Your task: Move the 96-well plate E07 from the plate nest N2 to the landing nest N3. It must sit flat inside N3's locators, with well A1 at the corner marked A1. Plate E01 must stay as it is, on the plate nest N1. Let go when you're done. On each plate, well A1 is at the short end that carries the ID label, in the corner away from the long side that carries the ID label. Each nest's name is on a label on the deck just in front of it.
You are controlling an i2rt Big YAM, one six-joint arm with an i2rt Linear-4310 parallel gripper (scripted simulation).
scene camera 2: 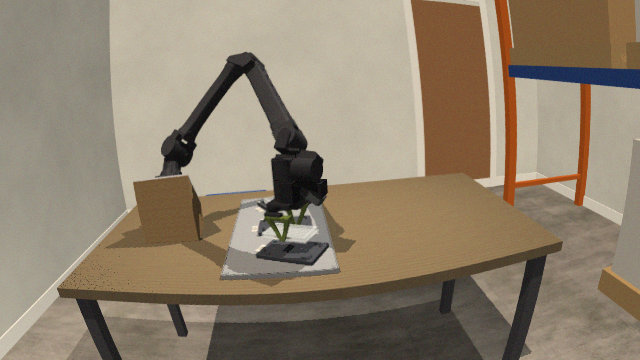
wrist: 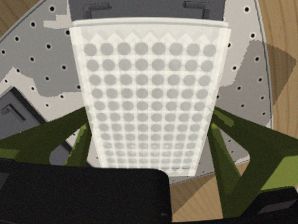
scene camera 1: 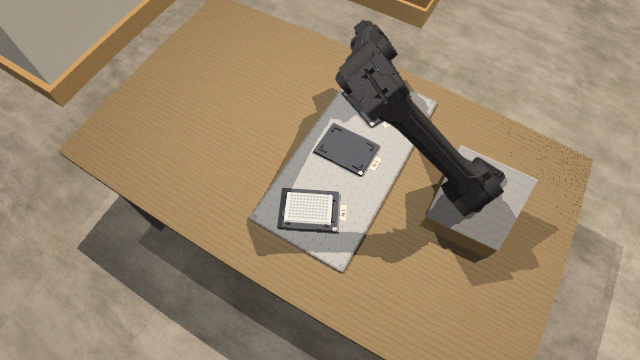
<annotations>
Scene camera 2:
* gripper: 289,235
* dark plate nest N2: 289,252
</annotations>
